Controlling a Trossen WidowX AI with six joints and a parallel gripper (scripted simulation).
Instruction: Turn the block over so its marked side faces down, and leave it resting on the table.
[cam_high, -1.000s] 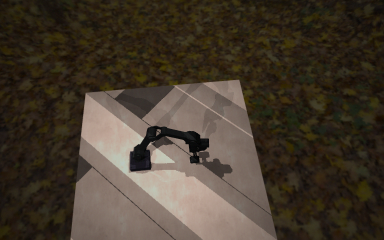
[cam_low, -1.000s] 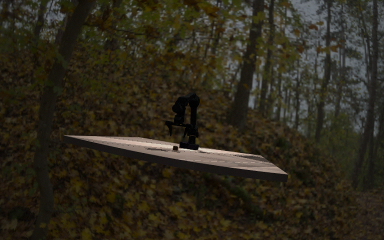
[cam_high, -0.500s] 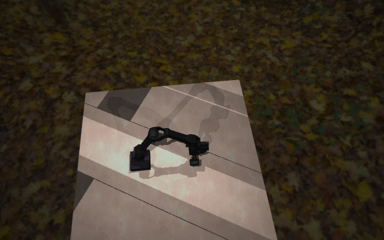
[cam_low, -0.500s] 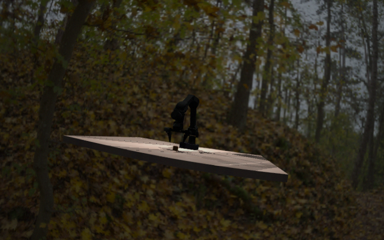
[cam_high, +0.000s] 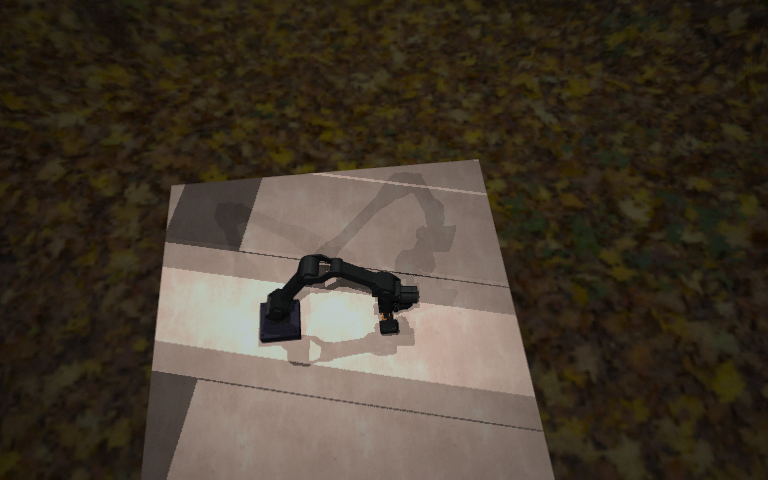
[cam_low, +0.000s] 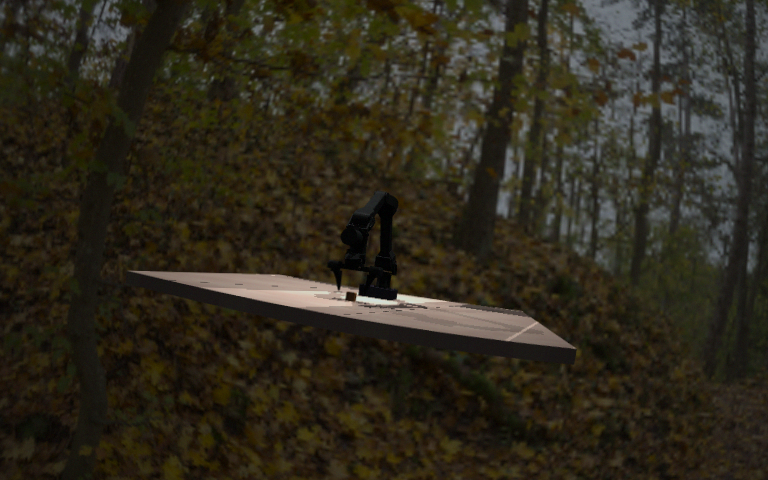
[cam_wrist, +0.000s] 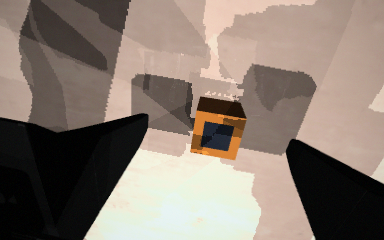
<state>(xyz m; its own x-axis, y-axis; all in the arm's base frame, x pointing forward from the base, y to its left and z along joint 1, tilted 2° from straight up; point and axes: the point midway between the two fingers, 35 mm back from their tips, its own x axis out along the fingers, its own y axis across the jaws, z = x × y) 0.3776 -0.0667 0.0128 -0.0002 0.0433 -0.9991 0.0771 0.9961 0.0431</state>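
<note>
My gripper tip is 10 mm above the small orange block.
</note>
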